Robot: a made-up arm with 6 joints. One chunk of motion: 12 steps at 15 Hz.
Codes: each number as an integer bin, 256 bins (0 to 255) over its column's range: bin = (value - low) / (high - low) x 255, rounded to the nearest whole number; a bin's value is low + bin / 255 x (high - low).
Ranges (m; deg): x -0.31..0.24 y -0.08..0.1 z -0.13..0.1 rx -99..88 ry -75..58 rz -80..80
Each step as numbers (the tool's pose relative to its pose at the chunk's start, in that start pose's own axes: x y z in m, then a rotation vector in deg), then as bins.
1 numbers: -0.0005 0.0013 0.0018 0.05 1.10 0.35
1 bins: 143 115 146 135 146 128
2 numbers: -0.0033 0.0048 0.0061 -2.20 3.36 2.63
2 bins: 142 120 151 132 150 132
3 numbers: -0.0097 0.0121 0.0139 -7.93 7.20 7.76
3 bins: 139 130 160 124 158 140
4 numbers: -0.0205 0.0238 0.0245 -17.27 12.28 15.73
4 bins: 134 147 171 111 167 153
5 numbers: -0.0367 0.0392 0.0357 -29.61 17.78 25.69
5 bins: 127 169 184 95 178 168
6 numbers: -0.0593 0.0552 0.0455 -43.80 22.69 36.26
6 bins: 116 192 195 75 187 185
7 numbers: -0.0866 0.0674 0.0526 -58.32 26.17 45.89
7 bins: 104 209 202 55 194 201
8 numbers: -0.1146 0.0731 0.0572 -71.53 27.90 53.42
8 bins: 91 217 208 37 197 213
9 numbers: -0.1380 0.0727 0.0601 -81.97 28.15 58.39
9 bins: 80 216 211 23 198 221
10 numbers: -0.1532 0.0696 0.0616 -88.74 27.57 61.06
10 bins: 73 212 212 14 197 225
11 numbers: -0.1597 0.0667 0.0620 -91.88 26.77 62.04
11 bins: 70 208 213 10 195 226
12 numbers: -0.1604 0.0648 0.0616 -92.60 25.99 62.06
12 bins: 69 205 212 9 194 226
